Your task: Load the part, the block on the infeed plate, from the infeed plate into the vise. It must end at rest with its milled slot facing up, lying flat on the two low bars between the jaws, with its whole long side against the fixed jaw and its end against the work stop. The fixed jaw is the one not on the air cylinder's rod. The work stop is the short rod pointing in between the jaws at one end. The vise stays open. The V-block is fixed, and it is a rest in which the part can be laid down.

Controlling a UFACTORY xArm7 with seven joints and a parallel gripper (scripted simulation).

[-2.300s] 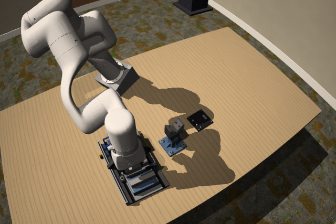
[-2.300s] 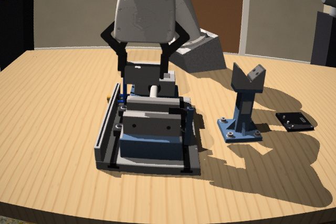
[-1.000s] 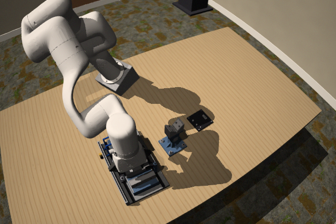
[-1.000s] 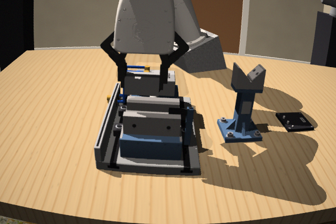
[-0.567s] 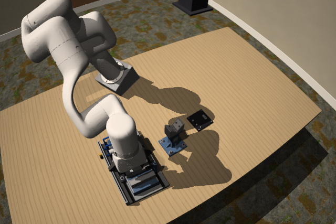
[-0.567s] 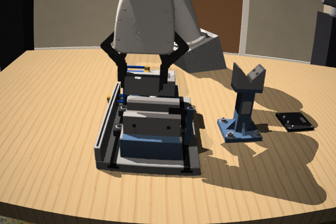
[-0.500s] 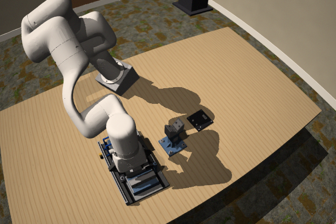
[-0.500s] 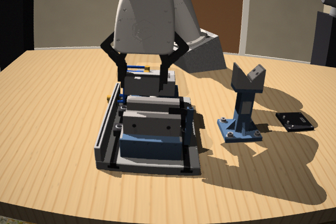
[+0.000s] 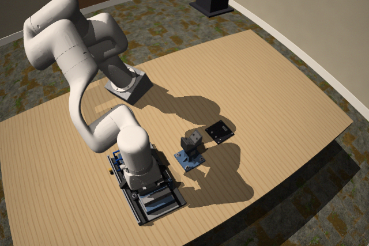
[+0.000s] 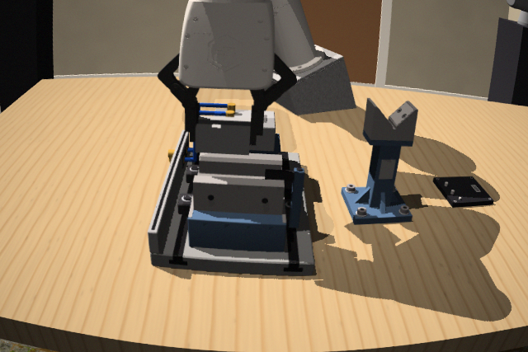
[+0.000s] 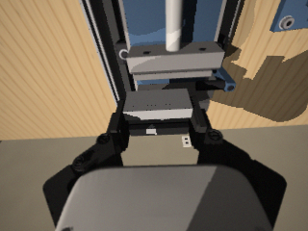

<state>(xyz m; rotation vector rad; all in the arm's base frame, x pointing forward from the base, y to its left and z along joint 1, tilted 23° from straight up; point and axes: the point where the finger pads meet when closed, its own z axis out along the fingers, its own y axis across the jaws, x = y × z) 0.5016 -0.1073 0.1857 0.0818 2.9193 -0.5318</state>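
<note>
Now: hand 30 mm past the moving jaw, 20 mm to the right of it and 70 mm above it. The rest, counted from my hand: work stop (10 mm ahead, 70 mm to the left, 60 mm below); then part (right at my hand); then fixed jaw (30 mm ahead, 20 mm to the left, 70 mm below).
</note>
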